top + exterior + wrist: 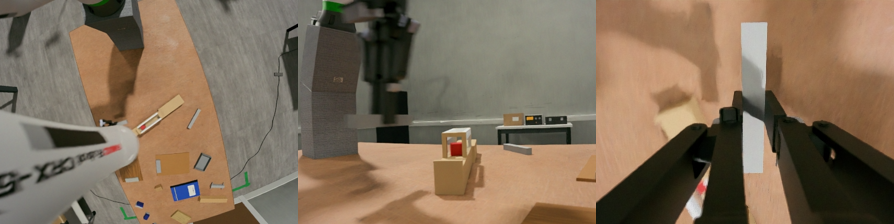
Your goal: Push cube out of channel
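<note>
The channel lies 30 mm ahead of my hand, 180 mm to the left of it and 90 mm below it. Round my hand: thin grey stick (80 mm ahead, 470 mm to the left, 140 mm below); then grey bar (30 mm below); then red cube (50 mm ahead, 140 mm to the left, 90 mm below).
</note>
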